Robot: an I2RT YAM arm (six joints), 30 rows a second.
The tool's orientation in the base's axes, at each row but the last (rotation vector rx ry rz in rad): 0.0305 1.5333 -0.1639; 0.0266 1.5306 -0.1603; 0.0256 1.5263 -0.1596; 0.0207 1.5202 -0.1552; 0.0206 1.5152 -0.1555; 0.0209 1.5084 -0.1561; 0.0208 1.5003 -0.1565; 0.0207 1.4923 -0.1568
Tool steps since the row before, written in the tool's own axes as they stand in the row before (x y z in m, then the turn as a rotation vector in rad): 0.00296 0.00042 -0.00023 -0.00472 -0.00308 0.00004; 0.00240 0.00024 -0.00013 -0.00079 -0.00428 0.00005; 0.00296 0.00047 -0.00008 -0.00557 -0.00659 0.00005; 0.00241 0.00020 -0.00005 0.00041 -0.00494 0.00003; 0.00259 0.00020 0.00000 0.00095 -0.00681 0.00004; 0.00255 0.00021 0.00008 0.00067 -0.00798 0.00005; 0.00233 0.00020 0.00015 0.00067 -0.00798 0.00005; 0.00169 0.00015 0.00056 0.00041 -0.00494 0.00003
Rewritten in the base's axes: -0.00009 0.00019 -0.00299 -0.00048 -0.00264 0.00496; -0.00002 0.00004 -0.00241 -0.00049 -0.00417 0.00114; 0.00008 0.00021 -0.00299 -0.00094 -0.00604 0.00609; 0.00008 -0.00001 -0.00242 -0.00052 -0.00493 0.00000; 0.00015 -0.00003 -0.00259 -0.00070 -0.00683 -0.00038; 0.00024 -0.00003 -0.00255 -0.00084 -0.00796 0.00000; 0.00032 -0.00003 -0.00232 -0.00084 -0.00796 0.00000; 0.00069 -0.00007 -0.00165 -0.00052 -0.00493 0.00000
